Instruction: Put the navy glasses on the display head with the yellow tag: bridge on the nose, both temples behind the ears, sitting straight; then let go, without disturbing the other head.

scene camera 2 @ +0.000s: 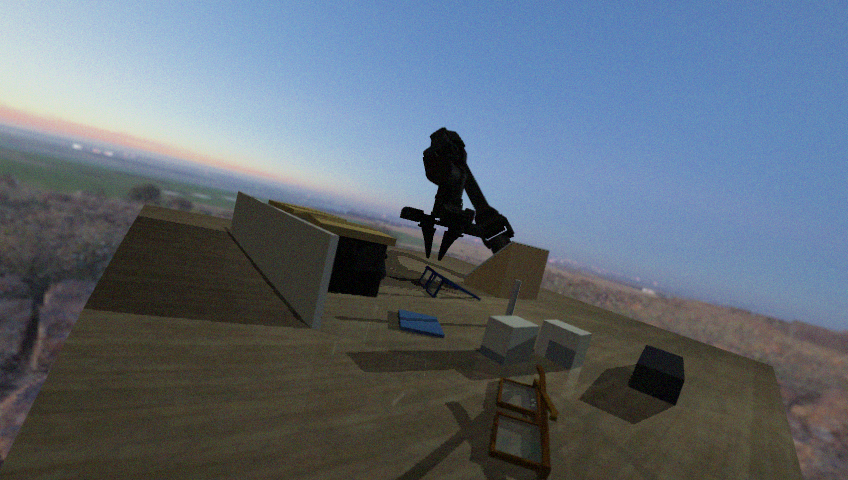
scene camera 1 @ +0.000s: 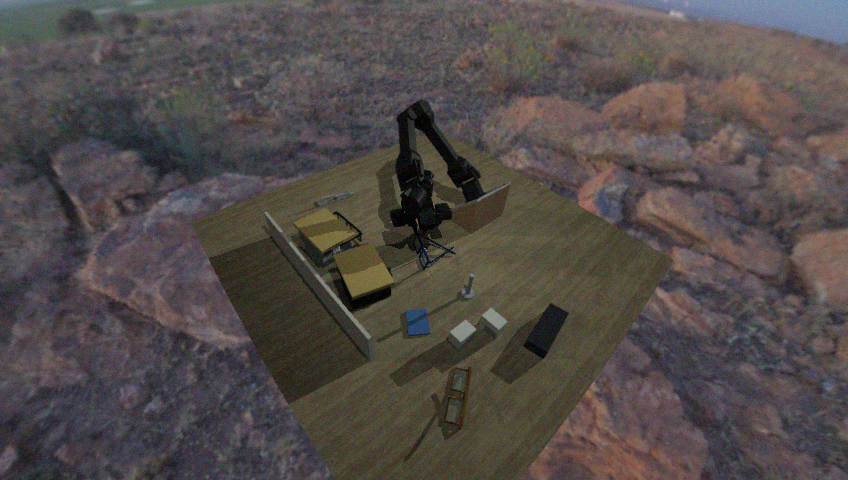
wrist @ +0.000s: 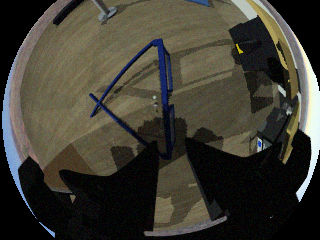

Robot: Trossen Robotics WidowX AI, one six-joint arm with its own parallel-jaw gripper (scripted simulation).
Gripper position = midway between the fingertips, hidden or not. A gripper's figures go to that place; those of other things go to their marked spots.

Labels:
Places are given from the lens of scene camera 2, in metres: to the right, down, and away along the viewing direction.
my gripper (scene camera 2: 433,259): 0.02, 0.04, 0.78
blue pad (scene camera 2: 413,322): -0.01, 0.12, 0.47

